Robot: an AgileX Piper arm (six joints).
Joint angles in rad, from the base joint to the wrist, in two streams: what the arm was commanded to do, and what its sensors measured. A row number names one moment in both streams.
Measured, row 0: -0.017, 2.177, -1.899, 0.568, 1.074, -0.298
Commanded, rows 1 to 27: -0.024, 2.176, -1.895, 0.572, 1.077, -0.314; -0.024, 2.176, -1.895, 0.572, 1.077, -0.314; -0.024, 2.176, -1.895, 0.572, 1.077, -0.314; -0.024, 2.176, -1.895, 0.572, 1.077, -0.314; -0.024, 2.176, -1.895, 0.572, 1.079, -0.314; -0.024, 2.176, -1.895, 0.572, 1.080, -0.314; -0.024, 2.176, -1.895, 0.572, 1.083, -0.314; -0.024, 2.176, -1.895, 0.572, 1.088, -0.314; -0.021, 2.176, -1.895, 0.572, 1.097, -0.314; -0.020, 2.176, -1.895, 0.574, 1.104, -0.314; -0.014, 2.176, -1.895, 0.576, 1.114, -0.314; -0.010, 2.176, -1.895, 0.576, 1.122, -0.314; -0.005, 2.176, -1.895, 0.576, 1.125, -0.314; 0.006, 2.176, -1.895, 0.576, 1.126, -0.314; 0.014, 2.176, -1.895, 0.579, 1.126, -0.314; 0.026, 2.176, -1.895, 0.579, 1.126, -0.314; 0.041, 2.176, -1.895, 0.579, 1.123, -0.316; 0.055, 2.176, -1.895, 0.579, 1.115, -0.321; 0.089, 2.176, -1.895, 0.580, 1.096, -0.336; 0.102, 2.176, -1.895, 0.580, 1.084, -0.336; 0.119, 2.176, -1.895, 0.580, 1.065, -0.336; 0.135, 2.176, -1.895, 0.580, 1.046, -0.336; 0.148, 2.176, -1.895, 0.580, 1.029, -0.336; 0.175, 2.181, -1.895, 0.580, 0.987, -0.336; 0.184, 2.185, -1.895, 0.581, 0.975, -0.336; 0.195, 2.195, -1.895, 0.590, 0.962, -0.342; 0.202, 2.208, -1.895, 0.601, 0.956, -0.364
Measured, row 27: 0.172, 2.177, -1.899, 0.579, 1.010, -0.324
